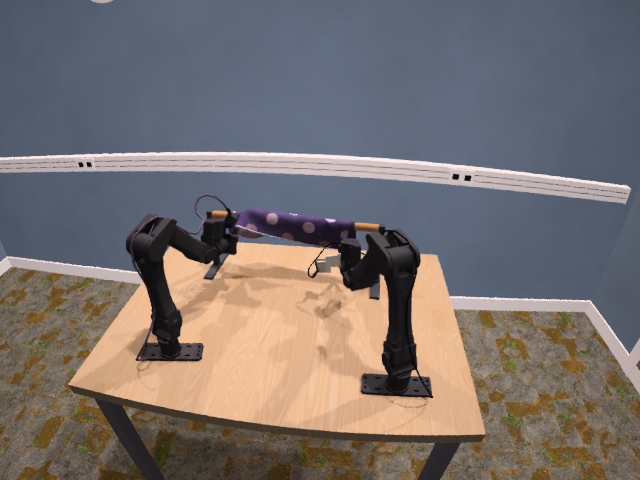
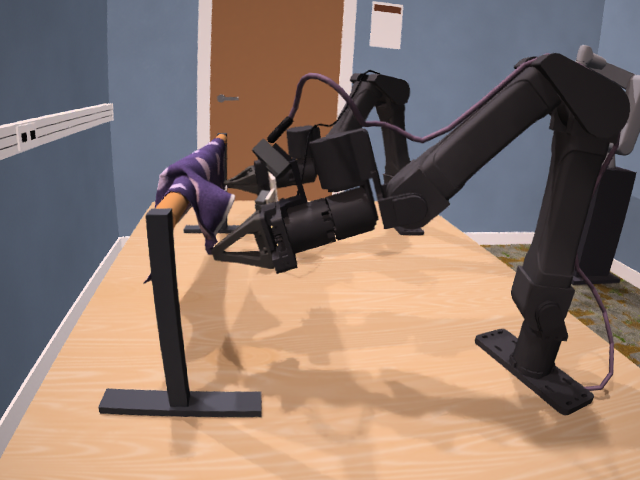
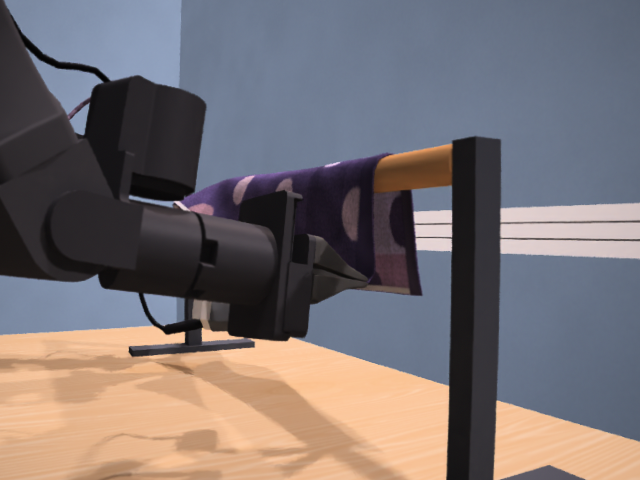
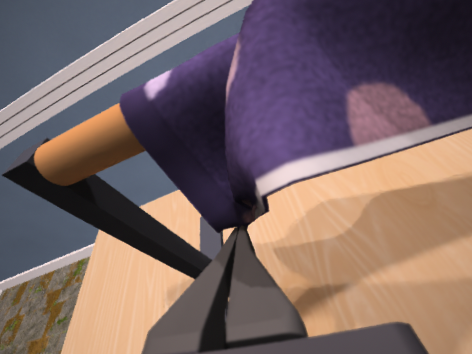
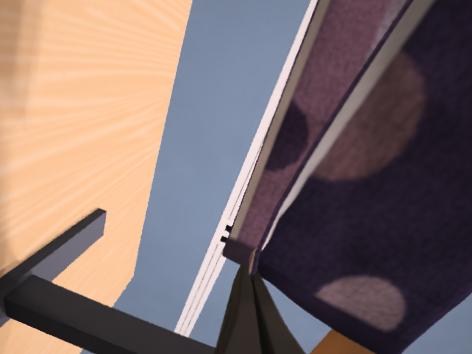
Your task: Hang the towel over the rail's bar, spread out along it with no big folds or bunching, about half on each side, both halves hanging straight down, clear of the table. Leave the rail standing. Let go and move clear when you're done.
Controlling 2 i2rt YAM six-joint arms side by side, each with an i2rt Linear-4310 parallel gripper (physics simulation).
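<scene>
The purple towel with pink dots (image 1: 308,227) (image 2: 212,204) (image 3: 330,219) (image 4: 300,100) (image 5: 350,215) lies over the orange bar (image 1: 367,226) (image 2: 173,205) (image 3: 413,167) (image 4: 90,145). Its far half hangs on the wall side, mostly hidden. Its near half is pulled toward the arms, with a curved fold at the left gripper. My left gripper (image 2: 214,252) (image 4: 242,233) is shut on the near half's lower corner, below the bar. My right gripper (image 2: 227,183) (image 3: 367,281) (image 5: 245,272) is shut on the other near corner, also below the bar. Both corners are above the table.
The rail stands upright on dark posts (image 2: 168,310) (image 3: 473,310) with flat feet (image 2: 227,403) on the wooden table (image 1: 268,361) (image 2: 361,439). Bare bar shows at both ends of the towel. The blue wall with a white strip (image 1: 289,164) is behind the rail.
</scene>
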